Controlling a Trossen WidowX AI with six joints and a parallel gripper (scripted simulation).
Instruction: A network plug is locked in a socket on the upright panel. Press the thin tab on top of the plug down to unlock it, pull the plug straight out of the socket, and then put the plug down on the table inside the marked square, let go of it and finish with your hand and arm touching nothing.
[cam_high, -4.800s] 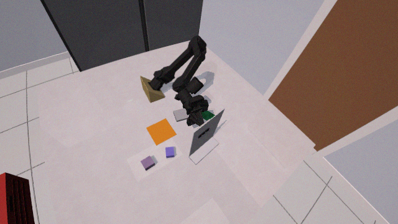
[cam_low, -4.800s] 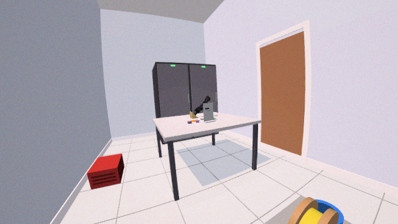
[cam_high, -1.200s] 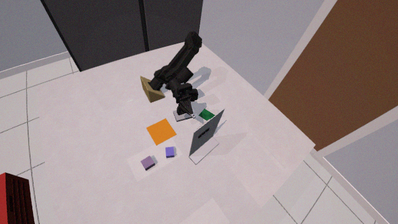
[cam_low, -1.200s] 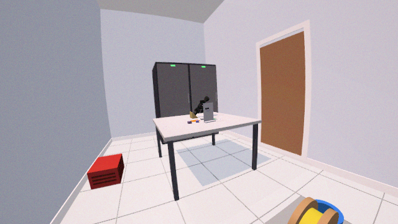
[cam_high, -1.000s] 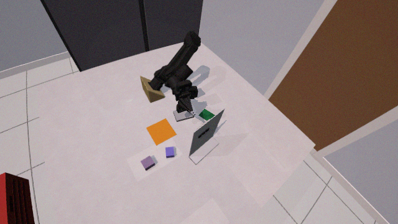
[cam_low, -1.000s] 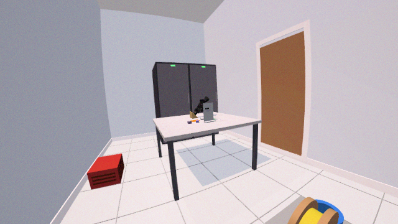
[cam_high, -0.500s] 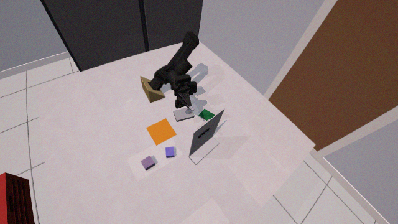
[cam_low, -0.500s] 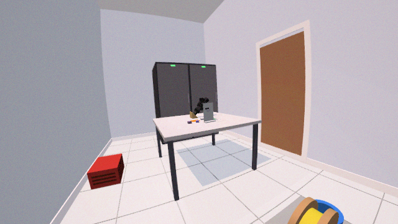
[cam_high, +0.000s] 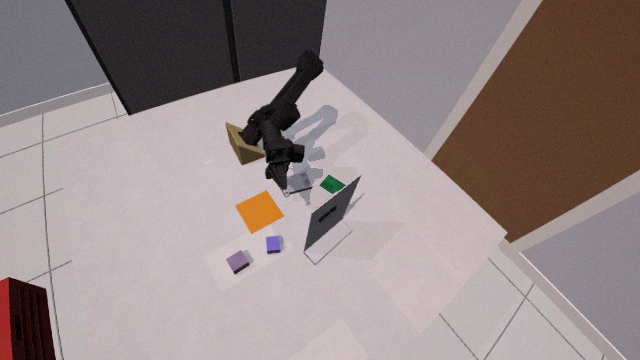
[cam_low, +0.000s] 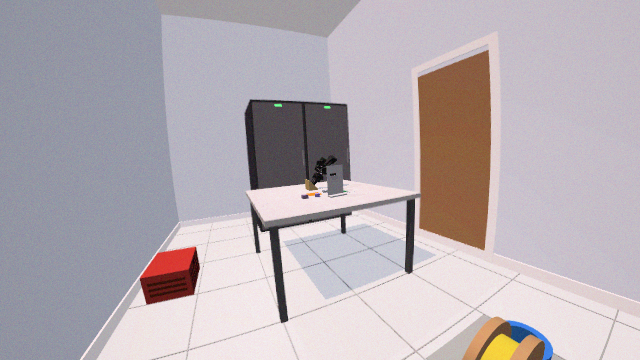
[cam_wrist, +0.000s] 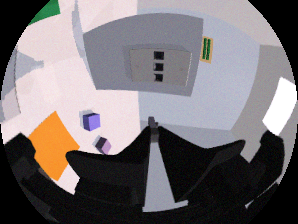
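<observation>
Now: gripper tip 190 mm above the orange square, 80 mm past it and 40 mm to the left of it. Round my gripper tip: grey square (190 mm below, 120 mm to the left, 100 mm behind); then network plug (right at my gripper tip); then upright panel (120 mm ahead, 80 mm below, 60 mm to the left).
</observation>
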